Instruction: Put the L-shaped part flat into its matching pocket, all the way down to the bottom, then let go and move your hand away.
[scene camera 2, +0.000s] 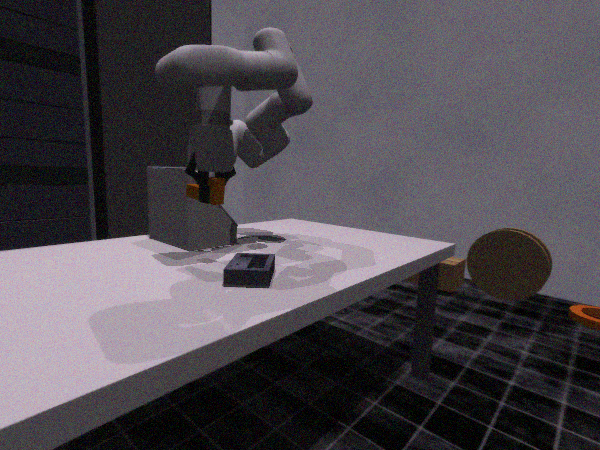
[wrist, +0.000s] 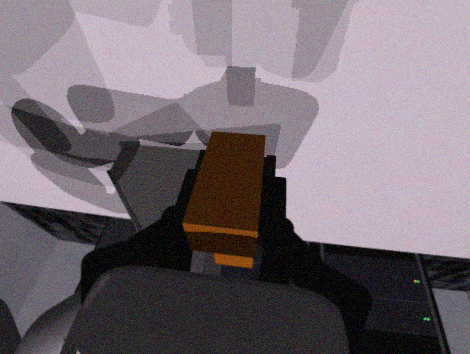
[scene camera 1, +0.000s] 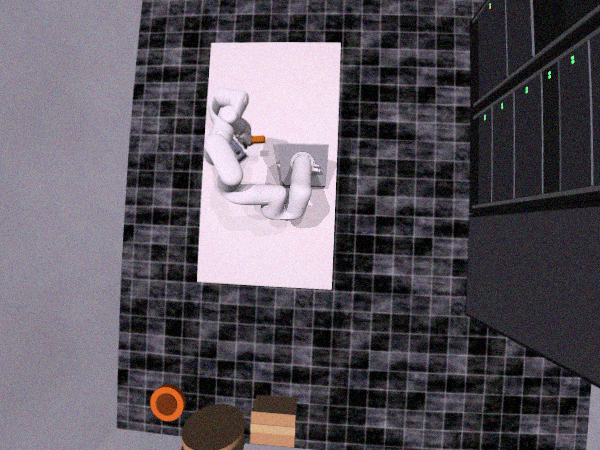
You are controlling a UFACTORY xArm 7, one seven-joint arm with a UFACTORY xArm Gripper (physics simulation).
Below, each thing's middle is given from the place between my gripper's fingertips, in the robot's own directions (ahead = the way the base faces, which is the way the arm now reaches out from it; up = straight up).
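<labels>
There is an orange L-shaped part (wrist: pixel 222 217) in my view, and measured from it, my gripper is 20 mm beyond it and 30 mm lower than it.
</labels>
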